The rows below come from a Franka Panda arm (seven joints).
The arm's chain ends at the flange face. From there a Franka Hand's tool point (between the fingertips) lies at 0.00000 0.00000 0.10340 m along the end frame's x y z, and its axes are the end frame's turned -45 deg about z.
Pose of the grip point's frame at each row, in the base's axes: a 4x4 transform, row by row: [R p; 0 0 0 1], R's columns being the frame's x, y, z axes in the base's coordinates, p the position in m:
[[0.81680 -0.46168 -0.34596 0.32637], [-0.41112 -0.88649 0.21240 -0.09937], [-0.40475 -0.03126 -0.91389 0.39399], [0 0 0 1]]
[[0.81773 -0.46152 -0.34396 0.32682], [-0.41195 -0.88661 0.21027 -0.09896], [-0.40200 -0.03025 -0.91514 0.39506], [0 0 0 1]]
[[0.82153 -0.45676 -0.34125 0.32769], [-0.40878 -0.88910 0.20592 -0.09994], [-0.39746 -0.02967 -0.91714 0.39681], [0 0 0 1]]
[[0.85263 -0.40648 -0.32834 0.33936], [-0.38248 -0.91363 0.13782 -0.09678], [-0.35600 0.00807 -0.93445 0.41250], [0 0 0 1]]
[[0.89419 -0.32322 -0.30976 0.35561], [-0.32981 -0.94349 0.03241 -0.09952], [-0.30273 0.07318 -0.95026 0.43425], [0 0 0 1]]
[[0.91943 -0.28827 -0.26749 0.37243], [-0.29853 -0.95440 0.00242 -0.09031], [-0.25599 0.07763 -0.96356 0.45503], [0 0 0 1]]
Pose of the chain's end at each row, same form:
[[0.25111 -0.90402 -0.34596 0.36214], [-0.91755 -0.33614 0.21240 -0.12133], [-0.30831 0.26410 -0.91389 0.48849], [0 0 0 1]]
[[0.25188 -0.90457 -0.34396 0.36239], [-0.91822 -0.33564 0.21027 -0.12070], [-0.30565 0.26287 -0.91514 0.48969], [0 0 0 1]]
[[0.25793 -0.90389 -0.34125 0.36298], [-0.91774 -0.33964 0.20592 -0.12123], [-0.30203 0.26007 -0.91714 0.49164], [0 0 0 1]]
[[0.31548 -0.89033 -0.32834 0.37331], [-0.91649 -0.37558 0.13782 -0.11103], [-0.24602 0.25744 -0.93445 0.50912], [0 0 0 1]]
[[0.40374 -0.86084 -0.30976 0.38764], [-0.90036 -0.43394 0.03241 -0.10287], [-0.16232 0.26581 -0.95026 0.53251], [0 0 0 1]]
[[0.44630 -0.85397 -0.26749 0.40009], [-0.88596 -0.46377 0.00242 -0.09056], [-0.12612 0.23590 -0.96356 0.55466], [0 0 0 1]]

